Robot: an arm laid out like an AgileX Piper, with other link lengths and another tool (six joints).
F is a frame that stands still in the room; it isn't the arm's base.
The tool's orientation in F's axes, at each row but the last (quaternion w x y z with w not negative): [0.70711, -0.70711, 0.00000, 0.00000]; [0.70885, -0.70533, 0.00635, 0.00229]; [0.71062, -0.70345, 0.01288, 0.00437]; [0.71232, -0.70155, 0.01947, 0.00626]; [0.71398, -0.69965, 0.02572, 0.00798]
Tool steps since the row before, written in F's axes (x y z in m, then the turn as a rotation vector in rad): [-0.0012, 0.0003, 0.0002, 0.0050, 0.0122, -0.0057]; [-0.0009, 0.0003, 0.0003, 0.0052, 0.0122, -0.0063]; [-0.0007, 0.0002, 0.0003, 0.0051, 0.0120, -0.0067]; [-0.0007, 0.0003, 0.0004, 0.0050, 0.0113, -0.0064]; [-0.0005, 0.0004, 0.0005, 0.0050, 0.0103, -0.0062]
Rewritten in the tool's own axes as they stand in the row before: [-0.0012, -0.0002, 0.0003, 0.0050, 0.0057, 0.0122]; [-0.0009, -0.0003, 0.0003, 0.0052, 0.0063, 0.0122]; [-0.0007, -0.0003, 0.0002, 0.0051, 0.0067, 0.0120]; [-0.0007, -0.0004, 0.0003, 0.0050, 0.0064, 0.0113]; [-0.0005, -0.0005, 0.0004, 0.0050, 0.0062, 0.0103]
